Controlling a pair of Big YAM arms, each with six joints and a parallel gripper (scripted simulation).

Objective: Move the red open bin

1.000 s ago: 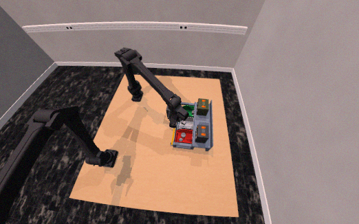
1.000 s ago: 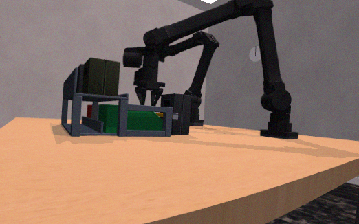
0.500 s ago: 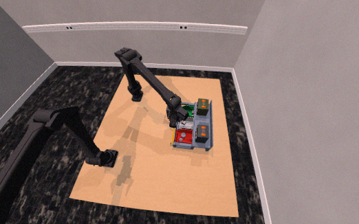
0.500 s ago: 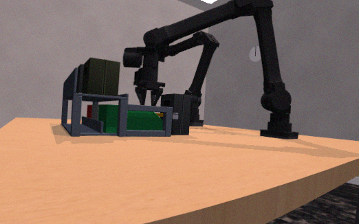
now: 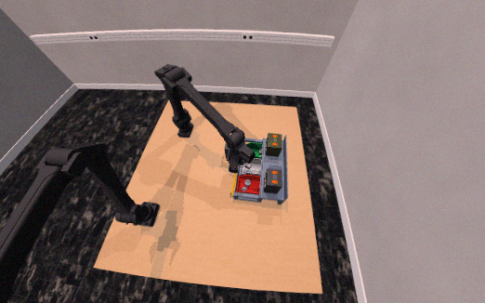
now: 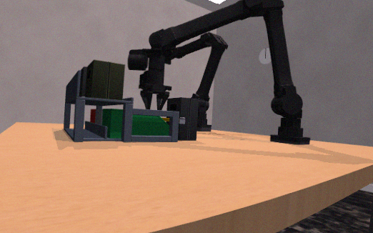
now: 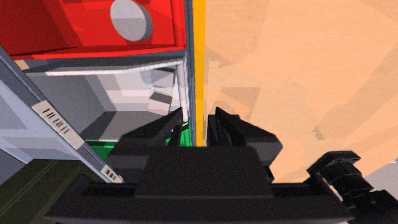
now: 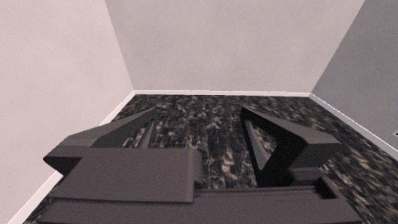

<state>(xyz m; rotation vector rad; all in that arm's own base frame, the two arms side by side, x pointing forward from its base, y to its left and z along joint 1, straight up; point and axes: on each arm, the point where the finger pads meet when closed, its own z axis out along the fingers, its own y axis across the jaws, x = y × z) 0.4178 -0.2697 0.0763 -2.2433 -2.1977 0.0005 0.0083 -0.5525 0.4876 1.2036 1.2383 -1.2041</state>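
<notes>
Right now my left hand is 10 cm short of the grey bin and 4 cm above it. Also, from my left hand: black box 6 cm behind, 10 cm to the left, 2 cm below; then grey shelf 13 cm ahead, 1 cm to the left, 2 cm below; then green bin 10 cm ahead, 12 cm to the left, 4 cm below.
</notes>
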